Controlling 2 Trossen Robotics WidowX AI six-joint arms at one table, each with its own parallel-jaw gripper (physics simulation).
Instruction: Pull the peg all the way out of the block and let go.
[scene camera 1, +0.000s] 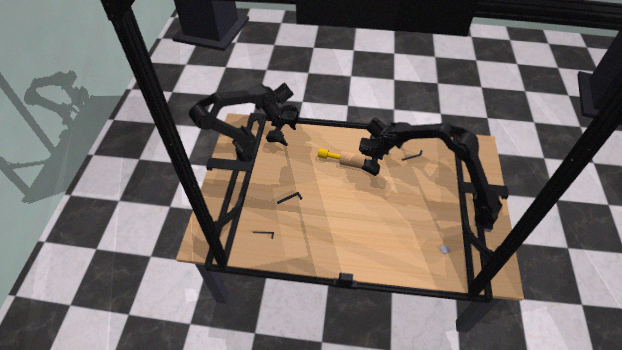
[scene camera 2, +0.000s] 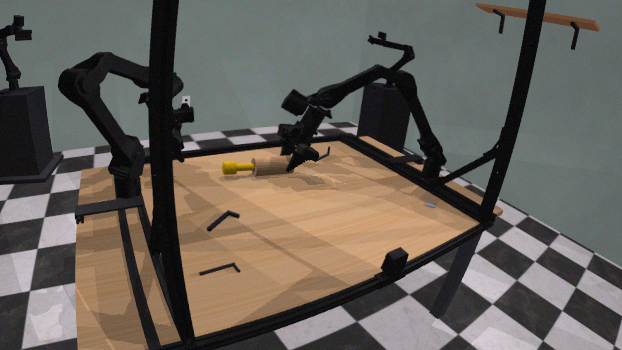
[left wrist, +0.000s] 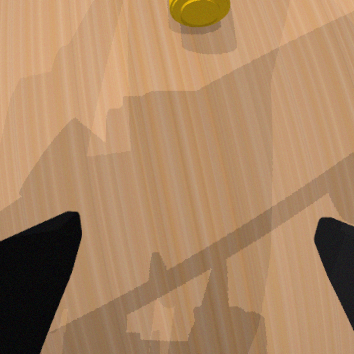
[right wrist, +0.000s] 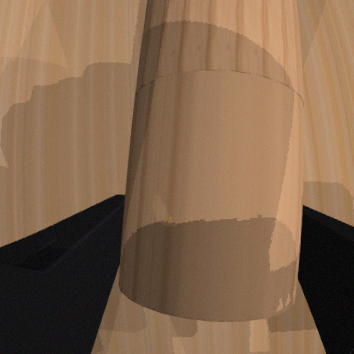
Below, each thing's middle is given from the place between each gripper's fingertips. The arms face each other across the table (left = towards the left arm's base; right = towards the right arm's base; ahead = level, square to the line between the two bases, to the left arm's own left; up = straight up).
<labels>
I see my left gripper 28 cm to the left of the wooden block (right wrist: 211, 228) and 5 cm above it.
The wooden block lies 4 cm to the left of my right hand and 1 cm above it.
</labels>
